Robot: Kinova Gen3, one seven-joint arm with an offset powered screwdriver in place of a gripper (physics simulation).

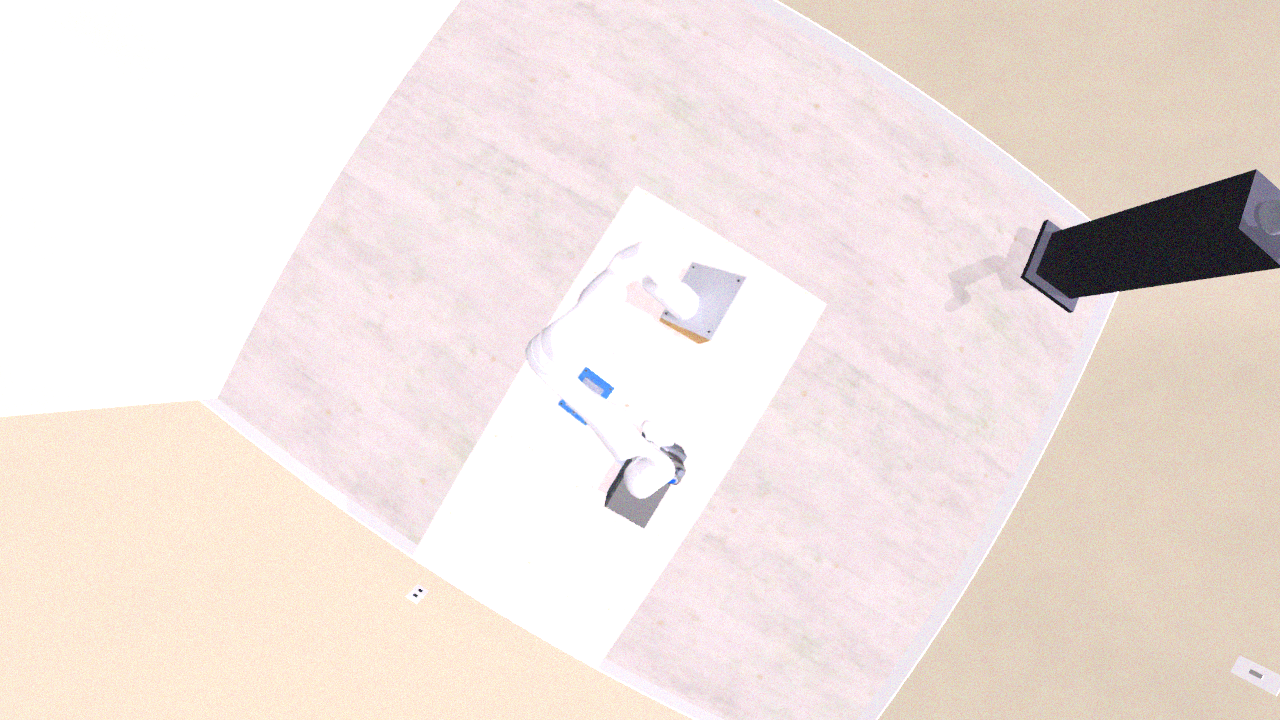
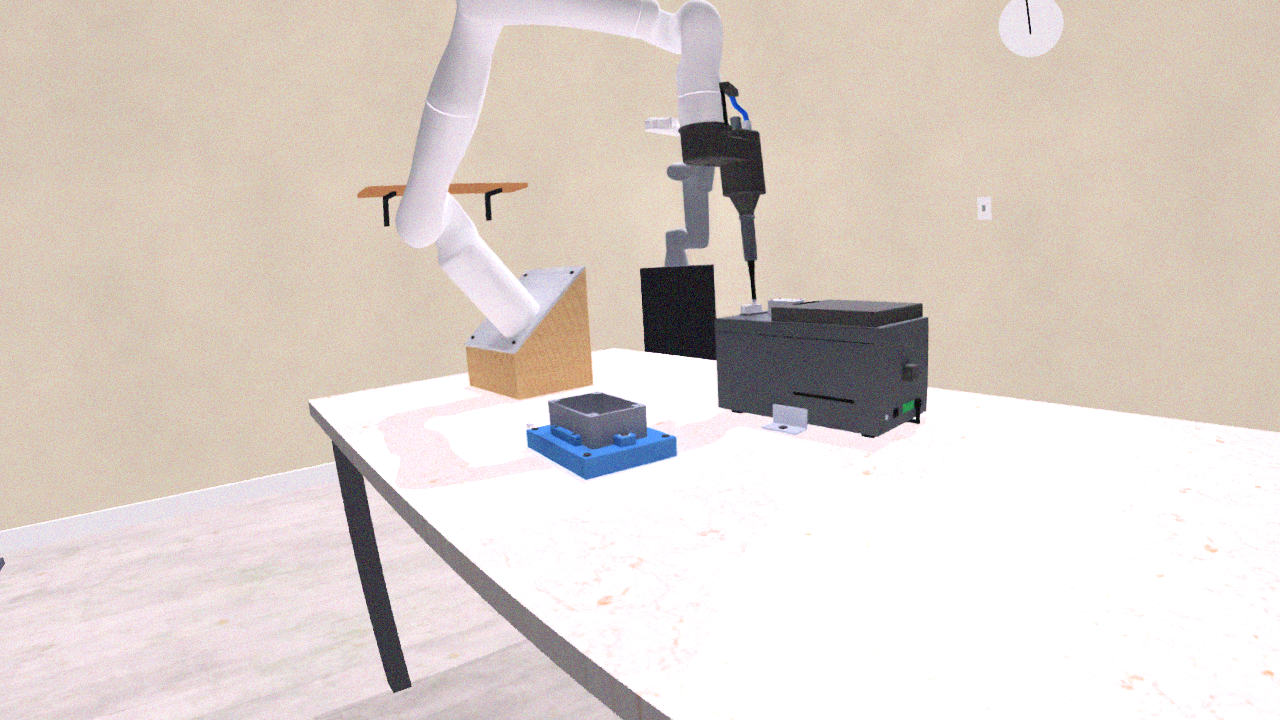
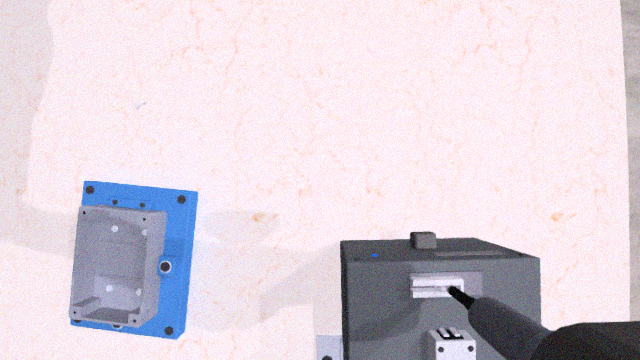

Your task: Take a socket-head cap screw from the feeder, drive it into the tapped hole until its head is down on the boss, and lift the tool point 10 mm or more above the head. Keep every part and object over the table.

Labels:
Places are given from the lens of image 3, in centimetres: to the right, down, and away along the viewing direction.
blue fixture (image 3: 180, 226): -16, 5, 42
dark grey feeder (image 3: 375, 298): 4, 9, 30
The marked spots on the dark grey feeder and the blue fixture are 24 cm apart.

